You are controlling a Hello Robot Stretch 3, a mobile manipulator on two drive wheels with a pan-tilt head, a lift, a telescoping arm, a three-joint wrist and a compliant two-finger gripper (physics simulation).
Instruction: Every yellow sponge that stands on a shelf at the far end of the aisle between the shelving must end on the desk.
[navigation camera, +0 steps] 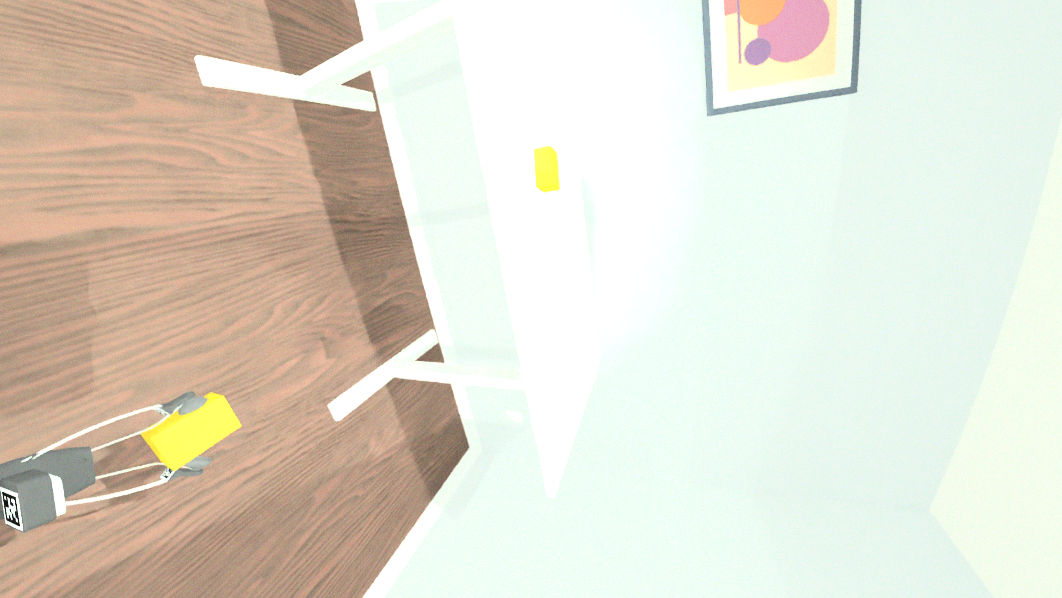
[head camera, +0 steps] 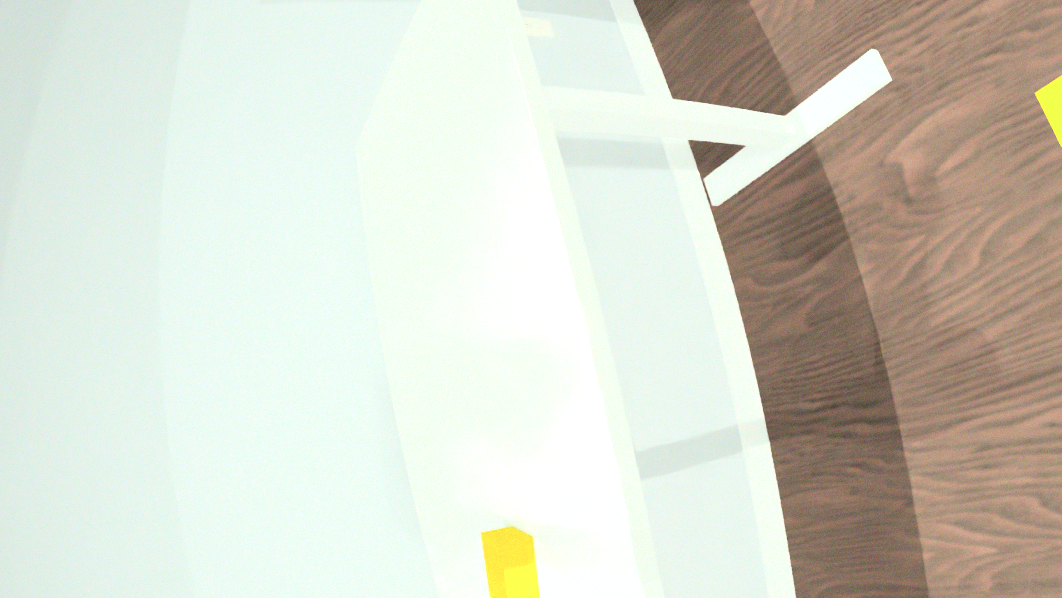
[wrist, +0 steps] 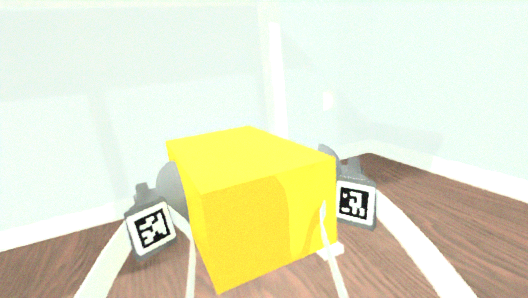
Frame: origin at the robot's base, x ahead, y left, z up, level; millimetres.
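Where they show: gripper, fingertip midpoint: (navigation camera: 209,428).
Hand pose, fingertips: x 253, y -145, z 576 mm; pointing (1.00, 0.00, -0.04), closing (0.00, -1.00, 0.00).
Observation:
After its pixels a point has its place.
My gripper (navigation camera: 194,433) @[x 253, y -145, z 576 mm] (wrist: 250,174) @[x 253, y -145, z 576 mm] is shut on a yellow sponge (navigation camera: 184,439) @[x 213, y -142, z 602 mm] (wrist: 240,220) @[x 179, y -139, z 586 mm], with one finger pad against each side. A corner of this sponge (head camera: 1051,107) @[x 273, y -131, z 601 mm] shows at the right edge of the head camera view. The white desk (head camera: 475,260) @[x 911, y -7, z 951 mm] (navigation camera: 546,297) @[x 850, y 48, z 950 mm] stands against the wall. A second yellow sponge (head camera: 511,564) @[x 797, y 369, z 984 mm] (navigation camera: 546,169) @[x 797, y 377, z 982 mm] stands on the desk top. In the navigation view the gripper and its sponge are out over the wooden floor, apart from the desk. The shelving does not show in these views.
A desk leg has a long foot (head camera: 839,92) (navigation camera: 260,77) on the floor. Another foot (navigation camera: 364,388) shows nearer the gripper in the navigation view. A white leg (wrist: 278,80) @[x 1143, y -292, z 583 mm] rises behind the held sponge. A framed picture (navigation camera: 787,37) @[x 1191, y 849, z 1675 mm] hangs on the wall above the desk.

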